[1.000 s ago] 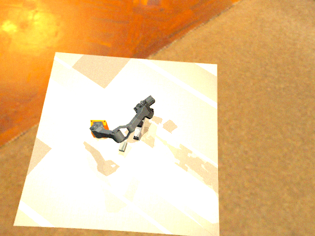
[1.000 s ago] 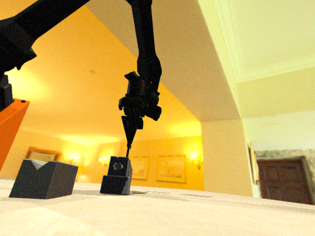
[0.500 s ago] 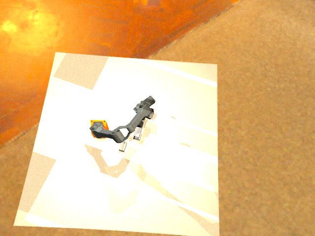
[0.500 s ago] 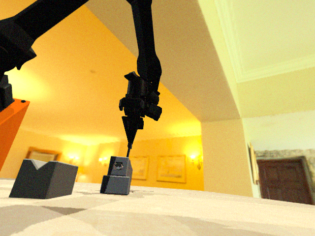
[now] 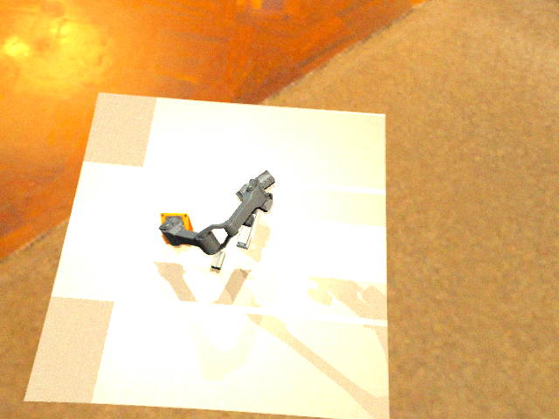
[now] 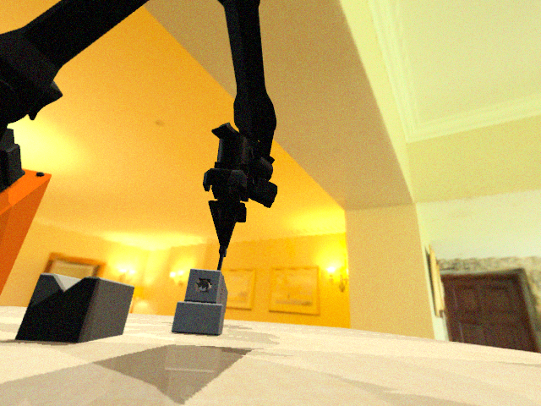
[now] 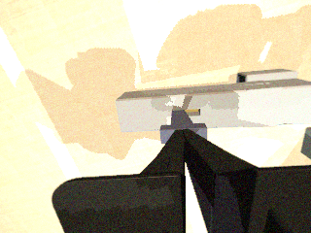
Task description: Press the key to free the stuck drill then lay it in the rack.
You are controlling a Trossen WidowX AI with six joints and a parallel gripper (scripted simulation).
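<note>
My gripper tip is 2 cm past the drill, 5 cm to the left of it and 7 cm above it. The rest, counted from my gripper tip: grey stepped block (2 cm behind, 4 cm to the right, 8 cm below); key (3 cm below).
</note>
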